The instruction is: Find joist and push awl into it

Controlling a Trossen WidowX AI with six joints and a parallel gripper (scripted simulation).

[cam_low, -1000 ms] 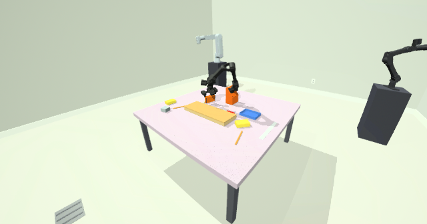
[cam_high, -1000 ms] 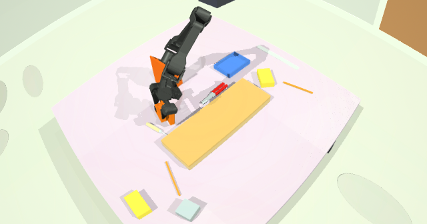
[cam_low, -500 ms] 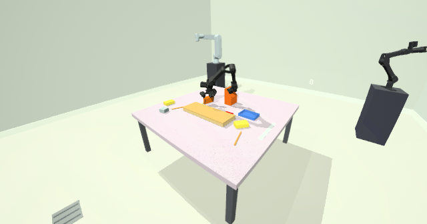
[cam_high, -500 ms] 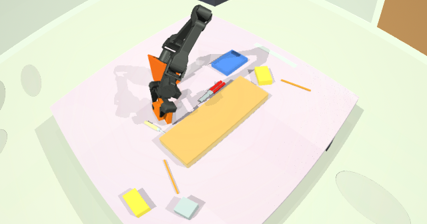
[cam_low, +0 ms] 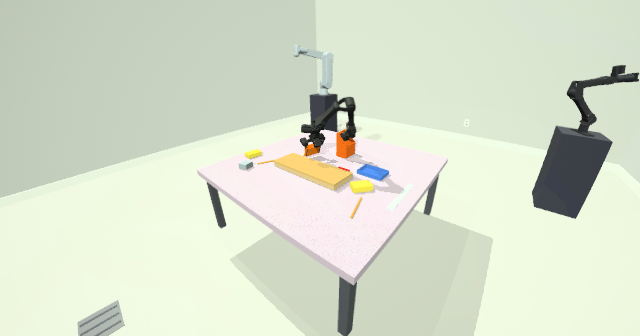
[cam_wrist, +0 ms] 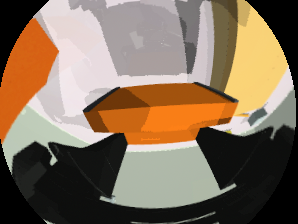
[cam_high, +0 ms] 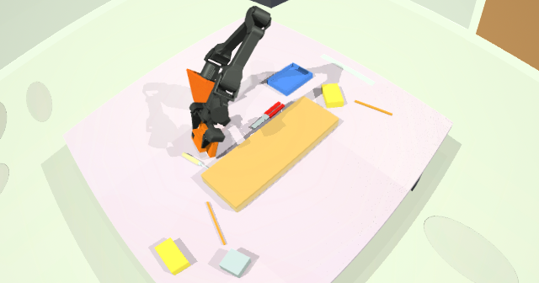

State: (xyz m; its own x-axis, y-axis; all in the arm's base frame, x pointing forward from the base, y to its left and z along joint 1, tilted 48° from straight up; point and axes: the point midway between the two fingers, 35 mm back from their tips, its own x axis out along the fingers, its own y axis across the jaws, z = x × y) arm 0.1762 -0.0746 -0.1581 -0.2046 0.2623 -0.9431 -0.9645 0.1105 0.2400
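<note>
The orange stud finder lies 10 mm behind my gripper tip and 10 mm to the left of it. The rest, counted from my gripper tip: blue tray (30 mm behind, 510 mm to the left, 60 mm below); then grey block (420 mm ahead, 220 mm to the right, 60 mm below); then awl (30 mm ahead, 40 mm to the right, 70 mm below).
</note>
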